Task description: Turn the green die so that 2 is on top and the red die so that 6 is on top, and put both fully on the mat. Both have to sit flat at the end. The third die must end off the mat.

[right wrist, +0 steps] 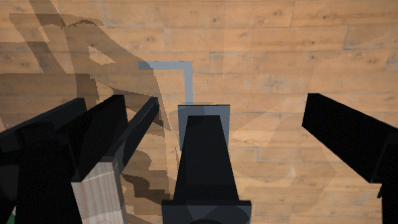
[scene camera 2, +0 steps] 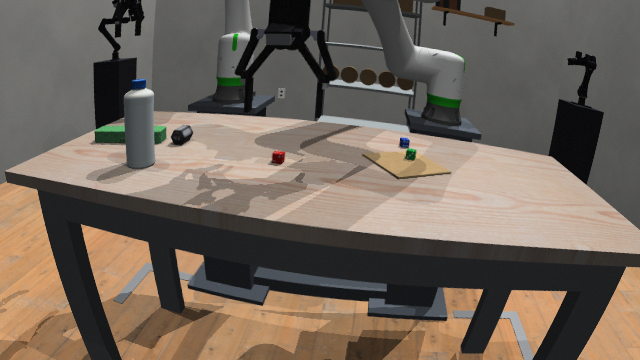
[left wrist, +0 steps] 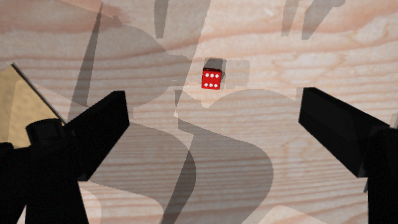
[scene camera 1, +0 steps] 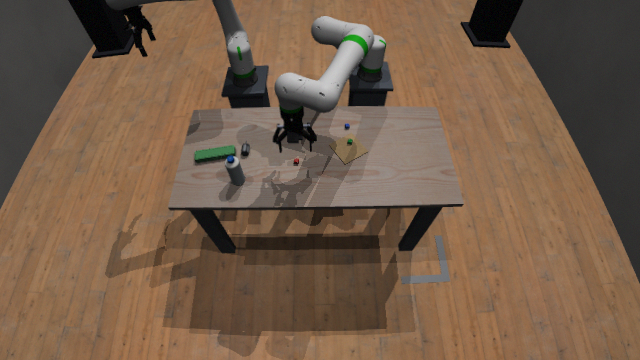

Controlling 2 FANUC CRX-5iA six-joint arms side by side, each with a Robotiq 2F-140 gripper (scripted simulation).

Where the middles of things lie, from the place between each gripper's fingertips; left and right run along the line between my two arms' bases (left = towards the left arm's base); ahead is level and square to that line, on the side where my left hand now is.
Scene:
Now: the tan mat [scene camera 2: 395, 163] 7 cm behind my left hand [scene camera 2: 282, 113], 25 cm to the left of it and 11 cm below it. The rest, counted from my left hand: bottle [scene camera 2: 139, 102] 8 cm ahead, 27 cm to the right, 3 cm below.
Now: the bottle 72 cm ahead of my right hand, 52 cm to the left of it and 19 cm below it. Also, from my right hand: tan mat (57 cm ahead, 105 cm to the left, 27 cm below).

